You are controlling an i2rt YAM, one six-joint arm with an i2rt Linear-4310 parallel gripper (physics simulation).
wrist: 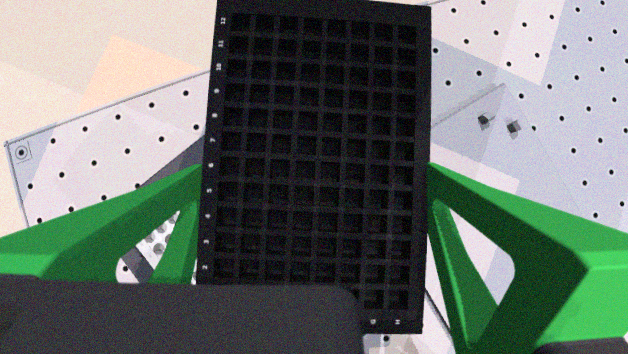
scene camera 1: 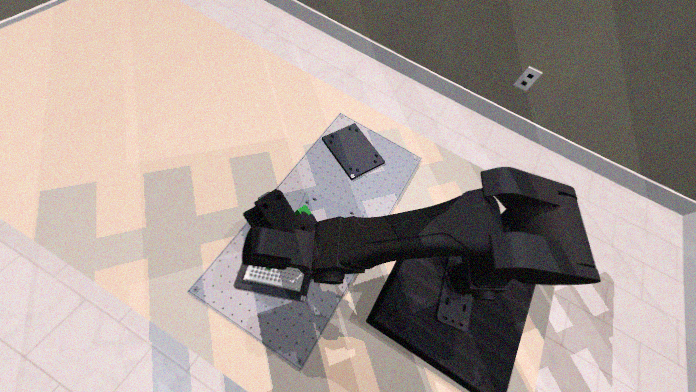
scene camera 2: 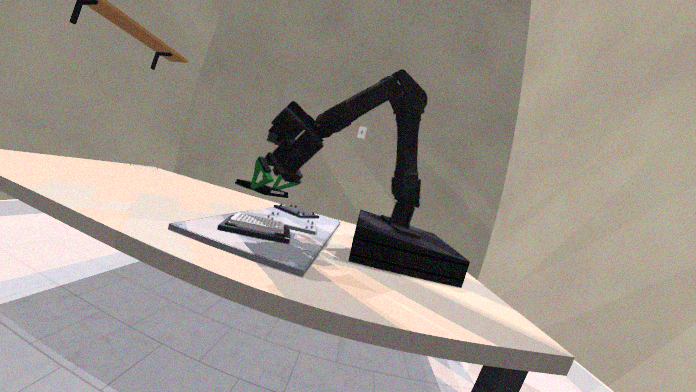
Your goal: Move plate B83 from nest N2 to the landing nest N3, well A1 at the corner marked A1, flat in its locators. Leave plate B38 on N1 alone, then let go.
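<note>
My gripper [scene camera 2: 274, 186] [wrist: 314, 177] is shut on a black well plate, taken as B83 [scene camera 2: 262, 190] [wrist: 320, 130], gripped across its long sides. It is held above the perforated board, apart from it. In the wrist view, number 12 is at the top and letters G and H at the bottom right; the gripper body hides the A1 corner. The white plate, taken as B38 [scene camera 1: 270, 276] [scene camera 2: 255, 221], sits in its black nest, partly under the arm in scene camera 1. A flat dark nest [scene camera 1: 354, 151] [scene camera 2: 296, 210] has locator pins and a white corner mark.
The perforated board [scene camera 1: 220, 285] [scene camera 2: 200, 229] [wrist: 105, 140] carries the nests. Locator pins [wrist: 513, 127] of a pale middle nest stand right of the held plate in the wrist view. The black robot base [scene camera 1: 410, 310] [scene camera 2: 410, 250] stands beside the board.
</note>
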